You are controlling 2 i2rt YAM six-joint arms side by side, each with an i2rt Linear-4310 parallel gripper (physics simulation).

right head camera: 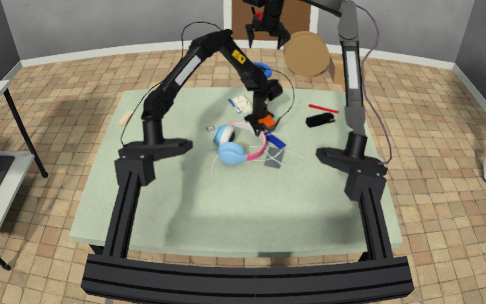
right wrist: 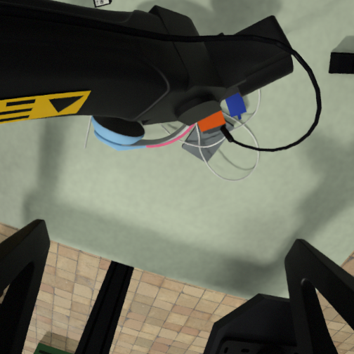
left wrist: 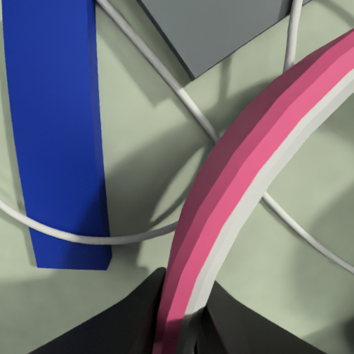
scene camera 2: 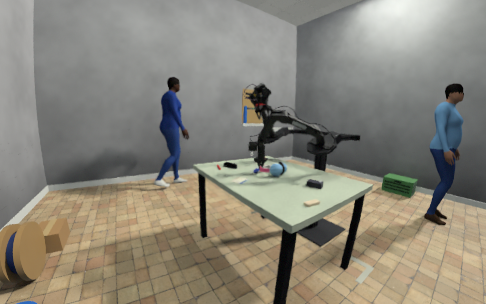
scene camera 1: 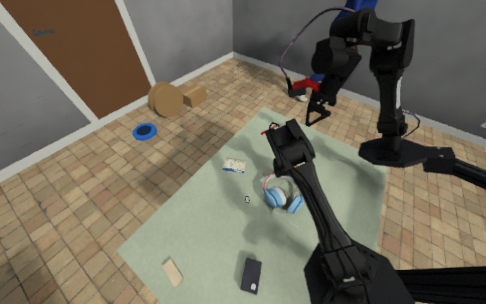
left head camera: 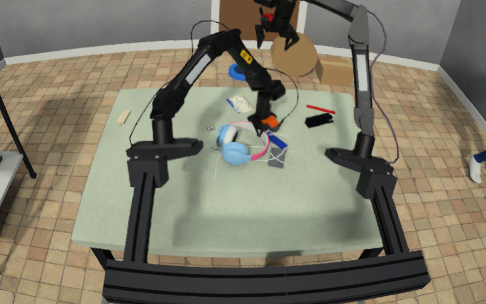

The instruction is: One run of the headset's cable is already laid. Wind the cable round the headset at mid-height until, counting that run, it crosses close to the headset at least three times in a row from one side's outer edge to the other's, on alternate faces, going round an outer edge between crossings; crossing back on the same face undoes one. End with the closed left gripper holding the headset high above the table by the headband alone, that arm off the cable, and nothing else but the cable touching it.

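Where they show: left gripper, fingertip midpoint: (right head camera: pixel 258 135) (scene camera 2: pixel 260 170) (scene camera 1: pixel 277 176) (left head camera: pixel 259 135); right gripper, fingertip midpoint: (right head camera: pixel 263 48) (scene camera 2: pixel 263 119) (scene camera 1: pixel 308 118) (left head camera: pixel 271 49); left arm's base, origin of the base link: (right head camera: pixel 154 145) (scene camera 2: pixel 321 144) (scene camera 1: pixel 351 284) (left head camera: pixel 163 145); right arm's base, origin of the base link: (right head camera: pixel 353 158) (scene camera 2: pixel 273 136) (scene camera 1: pixel 389 149) (left head camera: pixel 361 158).
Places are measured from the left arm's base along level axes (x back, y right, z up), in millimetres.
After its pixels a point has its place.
Observation:
The headset has light blue ear cups (left head camera: pixel 235 153) {x -199, y 185, z -184 mm} (right head camera: pixel 231 153) {x -199, y 189, z -184 mm} (scene camera 1: pixel 275 198) {x -297, y 118, z -173 mm} (scene camera 2: pixel 276 170) {x -326, y 102, z -203 mm} and a pink and white headband (left wrist: pixel 240 180). It is low over the table's middle; whether it touches the table is unclear. My left gripper (left head camera: pixel 259 131) {x -375, y 255, z -241 mm} (left wrist: pixel 179 281) is shut on the headband. The white cable (left wrist: pixel 150 60) (right wrist: pixel 234 180) loops right of the headset and passes beneath the headband in the left wrist view. It crosses the blue block (left wrist: pixel 55 125) (left head camera: pixel 277 140) {x -375, y 327, z -252 mm}. Its path at the ear cups is too small to tell. My right gripper (left head camera: pixel 274 47) {x -360, y 265, z 166 mm} (right head camera: pixel 266 46) {x -360, y 265, z 166 mm} (right wrist: pixel 173 241) is open, high up and away from the headset.
A grey plate (left head camera: pixel 277 158) {x -269, y 336, z -247 mm} (left wrist: pixel 220 30) lies under the cable. A blue-edged board (left head camera: pixel 241 104) {x -592, y 148, z -261 mm}, a small card (left head camera: pixel 210 128) {x -399, y 49, z -260 mm}, a black object (left head camera: pixel 319 120) {x -528, y 501, z -234 mm} and a red stick (left head camera: pixel 320 109) {x -644, y 513, z -256 mm} lie farther back. A tan block (scene camera 1: pixel 173 273) {x -386, y -360, z -246 mm} and a dark box (scene camera 1: pixel 251 276) {x -176, y -157, z -226 mm} lie at the left.

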